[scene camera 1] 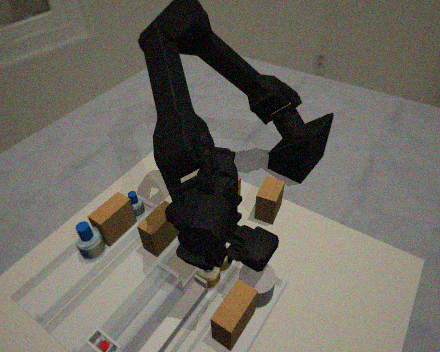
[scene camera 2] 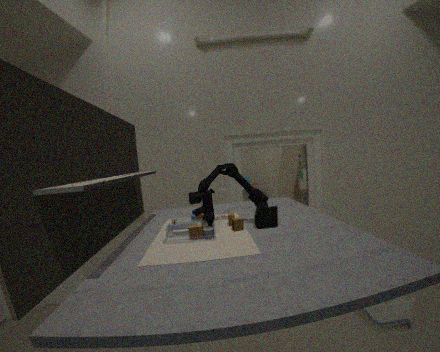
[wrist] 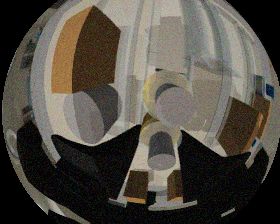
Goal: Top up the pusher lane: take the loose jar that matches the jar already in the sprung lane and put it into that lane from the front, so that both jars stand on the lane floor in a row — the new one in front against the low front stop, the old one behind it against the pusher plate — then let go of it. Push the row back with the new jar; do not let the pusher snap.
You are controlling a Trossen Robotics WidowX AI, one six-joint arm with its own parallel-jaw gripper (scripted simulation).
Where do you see a grey cylinder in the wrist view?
90, 113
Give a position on a jar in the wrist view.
160, 141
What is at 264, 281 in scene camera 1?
A grey cylinder.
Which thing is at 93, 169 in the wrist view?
The gripper.
